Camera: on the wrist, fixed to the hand. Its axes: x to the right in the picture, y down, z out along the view.
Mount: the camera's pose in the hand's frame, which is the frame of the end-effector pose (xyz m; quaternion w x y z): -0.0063 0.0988 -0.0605 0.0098 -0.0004 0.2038 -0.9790
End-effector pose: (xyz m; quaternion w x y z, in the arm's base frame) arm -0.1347 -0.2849 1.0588 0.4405 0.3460 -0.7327 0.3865
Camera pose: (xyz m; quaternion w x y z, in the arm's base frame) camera -0.1932 -0.1855 1.0462 0.5321 0.6417 0.4212 -0.3572
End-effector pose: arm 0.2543 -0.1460 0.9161 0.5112 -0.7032 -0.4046 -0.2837
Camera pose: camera 0.3368 -0.2200 0.8818 0.1905 -0.4468 0.5881 0.6467
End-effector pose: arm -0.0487 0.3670 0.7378 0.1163 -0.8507 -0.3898 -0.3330
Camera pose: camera -0.0073 0.2695 0.7852 0.2458 -0.4411 0.8128 0.2906
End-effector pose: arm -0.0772 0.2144 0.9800 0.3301 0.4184 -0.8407 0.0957
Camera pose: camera -0.1215 0.3073 1.0336 0.2684 0.8075 0.4686 -0.2373
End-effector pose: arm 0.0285 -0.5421 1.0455 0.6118 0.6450 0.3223 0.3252
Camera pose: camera -0.0226 -0.5165 1.1464 0.2589 -0.3757 0.7592 -0.4642
